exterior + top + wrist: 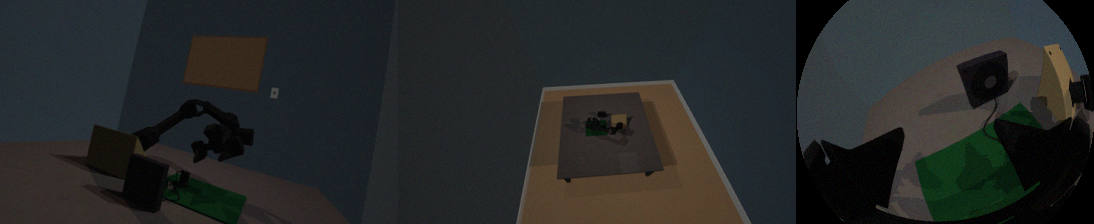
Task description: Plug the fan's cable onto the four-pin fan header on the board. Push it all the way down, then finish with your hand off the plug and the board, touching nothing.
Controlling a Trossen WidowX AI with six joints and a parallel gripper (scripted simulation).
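Now: the dark plug 90 mm behind my gripper tip, 130 mm to the left of it and 110 mm below it. The rest, counted from my gripper tip: black fan (140 mm behind, 90 mm to the right, 70 mm below); green board (10 mm behind, 80 mm to the left, 150 mm below).
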